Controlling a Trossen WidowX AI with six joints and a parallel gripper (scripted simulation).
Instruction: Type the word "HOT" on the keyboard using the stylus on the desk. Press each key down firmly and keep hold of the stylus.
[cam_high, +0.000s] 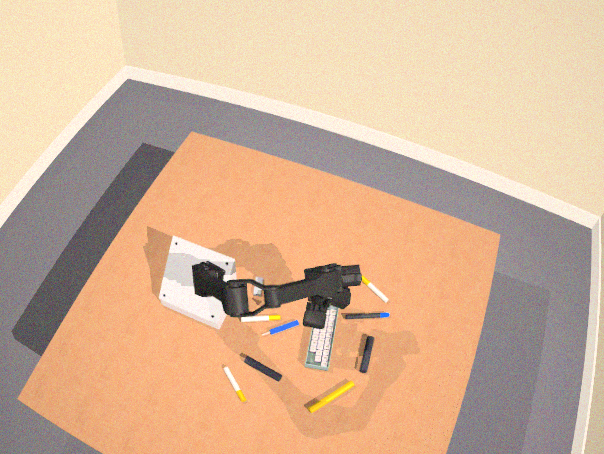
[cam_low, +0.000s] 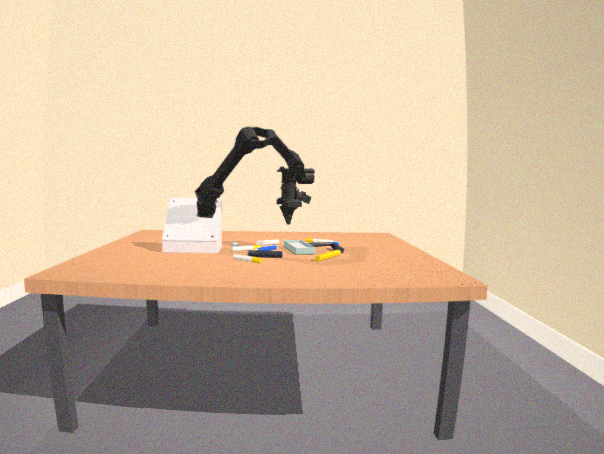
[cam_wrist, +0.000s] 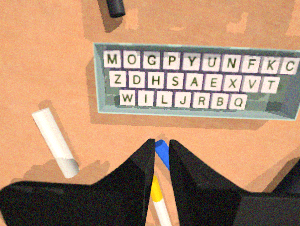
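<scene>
The blue stylus is 10 cm behind my gripper tip, 8 cm to the right of it and 9 cm below it. Also, from my gripper tip: white bar 9 cm behind, 11 cm to the left, 9 cm below; then blue-tipped dark pen 16 cm ahead, 12 cm to the left, 9 cm below; then yellow bar 15 cm ahead, 20 cm to the right, 9 cm below.
</scene>
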